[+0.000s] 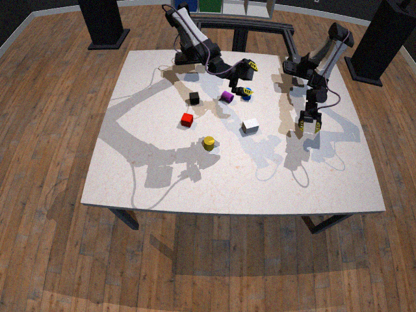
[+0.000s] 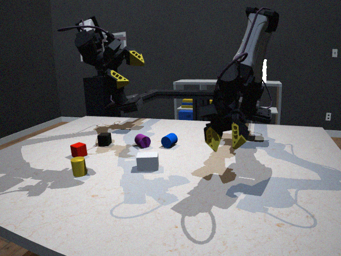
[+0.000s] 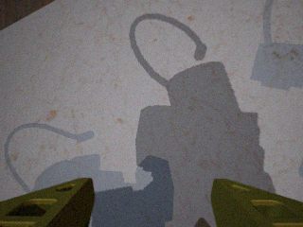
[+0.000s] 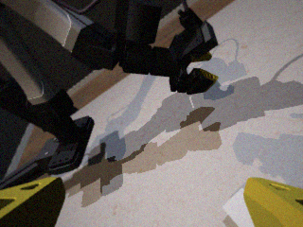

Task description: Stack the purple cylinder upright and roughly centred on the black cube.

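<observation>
Right now the purple cylinder is 170 mm behind my right hand, 90 mm to the right of it and 300 mm below it. Also, from my right hand: yellow cylinder: 140 mm ahead, 160 mm to the right, 290 mm below; blue cylinder: 210 mm behind, 10 mm to the left, 300 mm below; white block: 10 mm ahead, 30 mm to the left, 300 mm below.
</observation>
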